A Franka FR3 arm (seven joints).
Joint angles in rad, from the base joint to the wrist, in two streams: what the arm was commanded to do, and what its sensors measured. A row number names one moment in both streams.
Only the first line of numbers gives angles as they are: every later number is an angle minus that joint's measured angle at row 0.
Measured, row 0:
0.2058, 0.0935, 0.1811, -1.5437, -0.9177, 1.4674, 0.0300
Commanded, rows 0 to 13:
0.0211, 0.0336, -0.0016, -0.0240, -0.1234, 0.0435, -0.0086
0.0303, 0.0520, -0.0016, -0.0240, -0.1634, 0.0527, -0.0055
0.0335, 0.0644, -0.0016, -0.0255, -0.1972, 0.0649, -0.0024
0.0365, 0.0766, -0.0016, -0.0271, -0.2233, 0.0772, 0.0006
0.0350, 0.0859, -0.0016, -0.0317, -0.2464, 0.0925, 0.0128
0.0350, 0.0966, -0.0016, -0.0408, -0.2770, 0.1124, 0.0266
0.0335, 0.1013, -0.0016, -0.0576, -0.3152, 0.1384, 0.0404
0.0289, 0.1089, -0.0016, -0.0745, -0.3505, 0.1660, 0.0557
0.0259, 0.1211, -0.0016, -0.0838, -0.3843, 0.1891, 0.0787
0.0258, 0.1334, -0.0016, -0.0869, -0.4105, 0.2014, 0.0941
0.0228, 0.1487, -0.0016, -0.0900, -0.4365, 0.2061, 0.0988
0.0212, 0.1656, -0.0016, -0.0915, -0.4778, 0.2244, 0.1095
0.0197, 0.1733, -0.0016, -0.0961, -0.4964, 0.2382, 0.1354
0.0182, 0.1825, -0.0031, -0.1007, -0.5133, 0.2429, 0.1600
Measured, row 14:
0.0345, 0.1643, -0.0081, -0.0781, -0.4428, 0.2038, 0.0927
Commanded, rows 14 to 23:
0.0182, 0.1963, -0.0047, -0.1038, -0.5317, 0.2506, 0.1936
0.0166, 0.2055, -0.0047, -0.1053, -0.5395, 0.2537, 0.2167
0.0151, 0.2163, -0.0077, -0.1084, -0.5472, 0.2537, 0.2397
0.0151, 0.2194, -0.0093, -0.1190, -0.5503, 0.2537, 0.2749
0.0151, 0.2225, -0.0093, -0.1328, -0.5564, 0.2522, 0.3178
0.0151, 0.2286, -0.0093, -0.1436, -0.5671, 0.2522, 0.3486
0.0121, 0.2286, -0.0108, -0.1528, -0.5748, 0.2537, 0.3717
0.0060, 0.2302, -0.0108, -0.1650, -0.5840, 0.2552, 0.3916
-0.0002, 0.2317, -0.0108, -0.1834, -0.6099, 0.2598, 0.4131
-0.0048, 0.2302, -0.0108, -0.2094, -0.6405, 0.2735, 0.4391
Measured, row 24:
0.0267, 0.2398, -0.0193, -0.1383, -0.5535, 0.2307, 0.3532
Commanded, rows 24 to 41:
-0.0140, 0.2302, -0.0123, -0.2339, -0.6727, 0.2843, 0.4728
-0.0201, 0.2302, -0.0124, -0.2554, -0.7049, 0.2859, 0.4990
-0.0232, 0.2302, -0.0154, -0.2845, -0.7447, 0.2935, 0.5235
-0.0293, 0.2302, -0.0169, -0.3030, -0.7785, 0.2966, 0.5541
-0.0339, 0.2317, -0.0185, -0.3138, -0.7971, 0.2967, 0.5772
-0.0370, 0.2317, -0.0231, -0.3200, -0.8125, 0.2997, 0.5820
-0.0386, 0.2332, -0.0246, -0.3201, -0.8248, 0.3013, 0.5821
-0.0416, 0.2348, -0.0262, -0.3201, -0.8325, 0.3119, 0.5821
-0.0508, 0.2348, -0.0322, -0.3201, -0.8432, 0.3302, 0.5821
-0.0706, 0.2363, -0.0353, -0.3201, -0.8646, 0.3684, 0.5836
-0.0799, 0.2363, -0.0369, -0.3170, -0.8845, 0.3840, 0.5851
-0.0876, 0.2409, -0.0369, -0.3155, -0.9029, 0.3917, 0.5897
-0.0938, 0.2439, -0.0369, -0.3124, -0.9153, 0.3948, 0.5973
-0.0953, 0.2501, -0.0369, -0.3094, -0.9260, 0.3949, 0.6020
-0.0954, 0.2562, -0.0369, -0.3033, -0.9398, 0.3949, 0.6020
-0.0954, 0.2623, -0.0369, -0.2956, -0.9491, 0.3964, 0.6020
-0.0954, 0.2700, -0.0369, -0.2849, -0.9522, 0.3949, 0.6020
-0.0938, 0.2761, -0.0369, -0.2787, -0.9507, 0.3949, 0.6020
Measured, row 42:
-0.0832, 0.2512, -0.0462, -0.2989, -0.9105, 0.3825, 0.5725
